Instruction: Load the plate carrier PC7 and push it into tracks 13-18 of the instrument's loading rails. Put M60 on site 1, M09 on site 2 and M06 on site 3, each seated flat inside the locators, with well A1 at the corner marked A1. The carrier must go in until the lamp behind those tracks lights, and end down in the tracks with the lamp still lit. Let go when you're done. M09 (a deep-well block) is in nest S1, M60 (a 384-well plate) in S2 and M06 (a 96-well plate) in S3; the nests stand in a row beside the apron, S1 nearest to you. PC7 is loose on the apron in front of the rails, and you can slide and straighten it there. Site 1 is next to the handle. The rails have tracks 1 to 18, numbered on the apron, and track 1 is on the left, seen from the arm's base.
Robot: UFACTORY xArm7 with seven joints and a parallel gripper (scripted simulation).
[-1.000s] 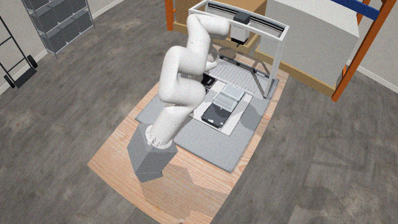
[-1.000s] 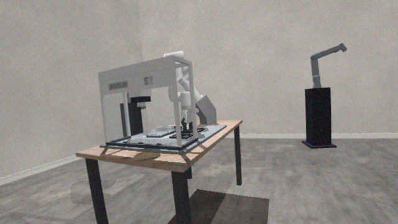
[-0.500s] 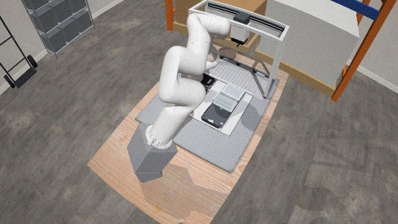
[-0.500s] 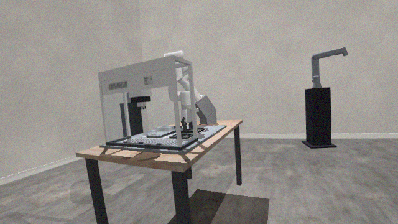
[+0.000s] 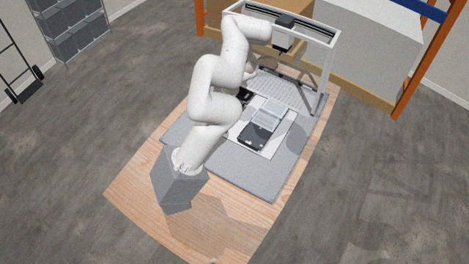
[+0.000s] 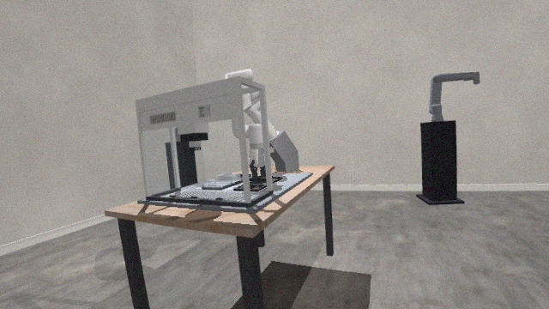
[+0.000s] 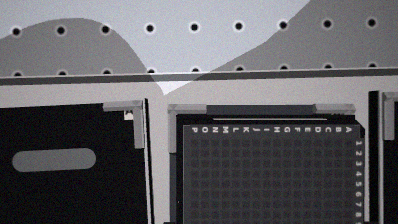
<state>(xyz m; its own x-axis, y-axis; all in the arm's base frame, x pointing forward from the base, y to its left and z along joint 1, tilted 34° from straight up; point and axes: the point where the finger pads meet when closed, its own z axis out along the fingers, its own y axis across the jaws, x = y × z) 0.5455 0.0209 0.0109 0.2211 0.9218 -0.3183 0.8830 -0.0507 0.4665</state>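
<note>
The dark plate carrier PC7 is 20 cm to the right of my hand, 4 cm behind it and 3 cm below it. The rest, counted from my hand: white apron (12 cm to the right, 4 cm below, 3 cm behind); then 96-well plate M06 (20 cm to the right, 4 cm behind, 1 cm below); then deep-well block M09 (1 cm below).
</note>
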